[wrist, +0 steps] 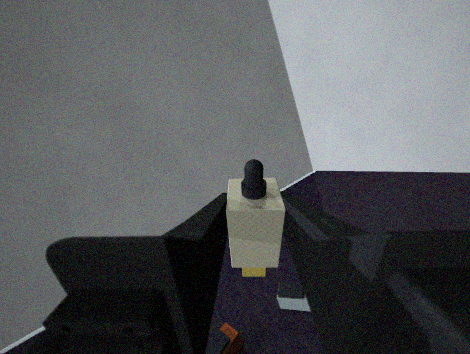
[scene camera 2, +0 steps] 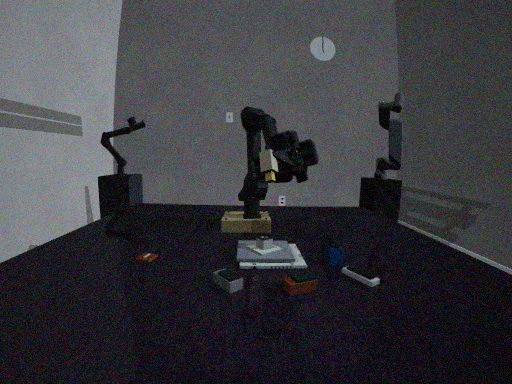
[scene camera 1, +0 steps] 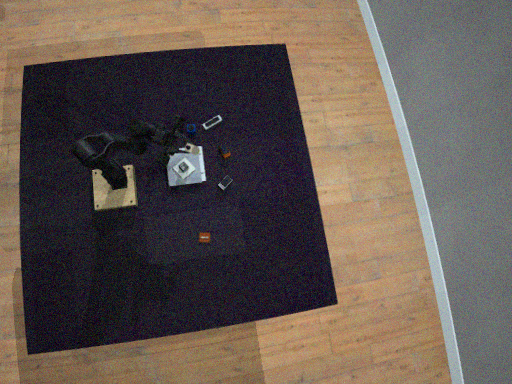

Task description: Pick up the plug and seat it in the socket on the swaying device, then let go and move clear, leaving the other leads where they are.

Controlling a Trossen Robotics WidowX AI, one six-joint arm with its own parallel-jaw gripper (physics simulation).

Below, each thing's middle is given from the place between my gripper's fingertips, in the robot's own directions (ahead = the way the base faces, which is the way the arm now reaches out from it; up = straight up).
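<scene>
The plug (wrist: 255,211) is sitting 20 mm below my hand, and then there's the device (scene camera 2: 263,249), which is 230 mm below my hand and 40 mm behind it.
</scene>
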